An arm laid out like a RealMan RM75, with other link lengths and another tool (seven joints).
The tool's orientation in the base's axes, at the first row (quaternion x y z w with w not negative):
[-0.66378 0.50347 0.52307 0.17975]
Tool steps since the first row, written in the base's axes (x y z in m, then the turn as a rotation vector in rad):
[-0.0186 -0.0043 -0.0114 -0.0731 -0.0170 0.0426]
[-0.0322 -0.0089 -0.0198 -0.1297 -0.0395 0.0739]
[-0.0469 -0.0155 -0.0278 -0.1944 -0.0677 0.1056]
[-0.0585 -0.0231 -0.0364 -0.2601 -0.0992 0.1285]
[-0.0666 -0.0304 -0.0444 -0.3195 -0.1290 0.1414]
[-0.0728 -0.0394 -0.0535 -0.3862 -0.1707 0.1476]
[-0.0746 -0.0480 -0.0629 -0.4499 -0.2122 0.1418]
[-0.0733 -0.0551 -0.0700 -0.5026 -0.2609 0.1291]
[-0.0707 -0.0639 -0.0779 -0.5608 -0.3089 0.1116]
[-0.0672 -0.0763 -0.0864 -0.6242 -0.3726 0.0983]
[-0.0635 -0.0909 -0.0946 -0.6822 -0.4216 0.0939]
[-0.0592 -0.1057 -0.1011 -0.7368 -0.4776 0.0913]
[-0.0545 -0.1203 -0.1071 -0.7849 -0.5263 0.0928]
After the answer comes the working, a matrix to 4 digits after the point.
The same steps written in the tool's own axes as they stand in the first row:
[0.0131 0.0145 0.0107 -0.0252 0.0822 0.0080]
[0.0234 0.0257 0.0174 -0.0387 0.1493 0.0077]
[0.0343 0.0388 0.0230 -0.0494 0.2259 0.0070]
[0.0461 0.0495 0.0265 -0.0507 0.3023 0.0077]
[0.0571 0.0573 0.0282 -0.0445 0.3696 0.0104]
[0.0697 0.0638 0.0280 -0.0263 0.4464 0.0103]
[0.0822 0.0663 0.0260 0.0022 0.5171 0.0135]
[0.0917 0.0662 0.0226 0.0395 0.5794 0.0083]
[0.1027 0.0655 0.0176 0.0811 0.6448 0.0082]
[0.1159 0.0654 0.0096 0.1267 0.7225 -0.0028]
[0.1299 0.0661 -0.0002 0.1573 0.7919 -0.0089]
[0.1425 0.0669 -0.0113 0.1894 0.8619 -0.0227]
[0.1545 0.0674 -0.0225 0.2141 0.9244 -0.0358]

The tool's axes in the first row as the columns of a matrix, in the base's axes (rounded; the answer above uses it unrounded):
[-0.0542 -0.8564 -0.5134]
[-0.4803 -0.4284 0.7653]
[-0.8754 0.2881 -0.3882]

